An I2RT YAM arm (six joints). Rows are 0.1 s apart.
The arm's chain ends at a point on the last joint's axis. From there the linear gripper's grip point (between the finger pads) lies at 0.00 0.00 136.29 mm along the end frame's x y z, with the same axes.
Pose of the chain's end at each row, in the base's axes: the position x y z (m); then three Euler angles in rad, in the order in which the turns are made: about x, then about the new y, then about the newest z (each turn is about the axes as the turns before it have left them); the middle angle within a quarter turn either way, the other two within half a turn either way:
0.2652 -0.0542 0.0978 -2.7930 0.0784 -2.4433
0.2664 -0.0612 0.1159 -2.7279 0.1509 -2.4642
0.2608 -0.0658 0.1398 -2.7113 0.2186 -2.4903
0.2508 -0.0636 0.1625 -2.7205 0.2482 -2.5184
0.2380 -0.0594 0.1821 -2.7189 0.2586 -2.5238
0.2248 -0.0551 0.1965 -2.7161 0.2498 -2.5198
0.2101 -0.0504 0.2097 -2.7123 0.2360 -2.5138
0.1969 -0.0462 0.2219 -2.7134 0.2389 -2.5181
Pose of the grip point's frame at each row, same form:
0.2759 -0.0078 -0.0299 -2.7930 0.0784 -2.4433
0.2869 -0.0070 -0.0075 -2.7279 0.1509 -2.4642
0.2904 -0.0103 0.0189 -2.7113 0.2186 -2.4903
0.2843 -0.0096 0.0419 -2.7205 0.2482 -2.5184
0.2729 -0.0054 0.0619 -2.7189 0.2586 -2.5238
0.2585 -0.0006 0.0762 -2.7161 0.2498 -2.5198
0.2420 0.0048 0.0892 -2.7123 0.2360 -2.5138
0.2292 0.0088 0.1014 -2.7134 0.2389 -2.5181

